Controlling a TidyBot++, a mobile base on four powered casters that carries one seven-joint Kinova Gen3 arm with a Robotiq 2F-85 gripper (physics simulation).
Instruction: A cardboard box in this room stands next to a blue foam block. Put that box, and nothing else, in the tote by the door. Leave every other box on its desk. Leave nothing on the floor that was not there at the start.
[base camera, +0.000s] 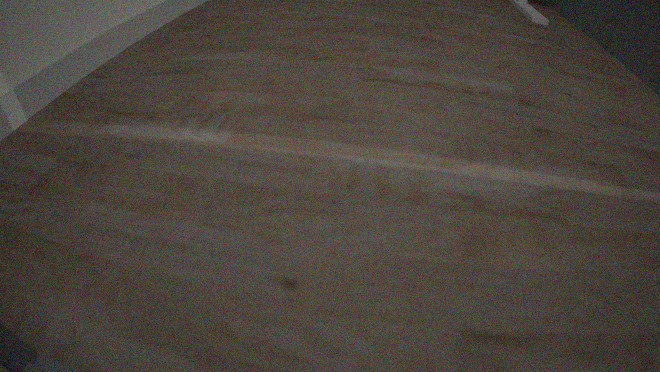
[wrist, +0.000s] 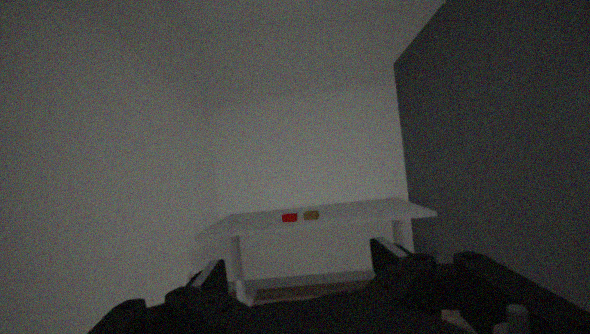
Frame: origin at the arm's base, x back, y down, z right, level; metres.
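Seen in the pictures: gripper, fingertip midpoint: (wrist: 299, 265).
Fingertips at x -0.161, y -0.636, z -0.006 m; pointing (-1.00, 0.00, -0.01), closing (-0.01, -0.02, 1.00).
A point is followed by its place in that frame.
A small tan box (wrist: 311, 215) @[x -1.816, y -0.352, z 0.119 m], the colour of cardboard, sits on a white desk (wrist: 365, 211) @[x -1.878, y -0.323, z 0.508 m] in the wrist view, far off. A red block (wrist: 289, 217) @[x -1.831, y -0.353, z -0.031 m] stands just left of it, with a narrow gap between them. No blue foam block shows in either view, and neither the tote nor the door shows. My gripper (wrist: 299, 265) @[x -0.161, y -0.636, z -0.006 m] is open, with its dark fingers wide apart and wall and desk showing between them. It is well short of the desk.
The desk stands by a pale wall (wrist: 300, 145) @[x -2.437, y -0.881, z 0.133 m], near a dark wall (wrist: 500, 130) @[x -1.118, y -0.751, z 0.931 m] on the right. The base view shows wooden floor (base camera: 320, 225) @[x -0.418, y 0.397, z -0.052 m], a pale skirting board (base camera: 95, 75) @[x -0.902, y 0.397, z -0.772 m] at upper left and a white foot (base camera: 534, 14) @[x -1.695, y 0.371, z 0.724 m] at upper right. Everything is dim and grainy.
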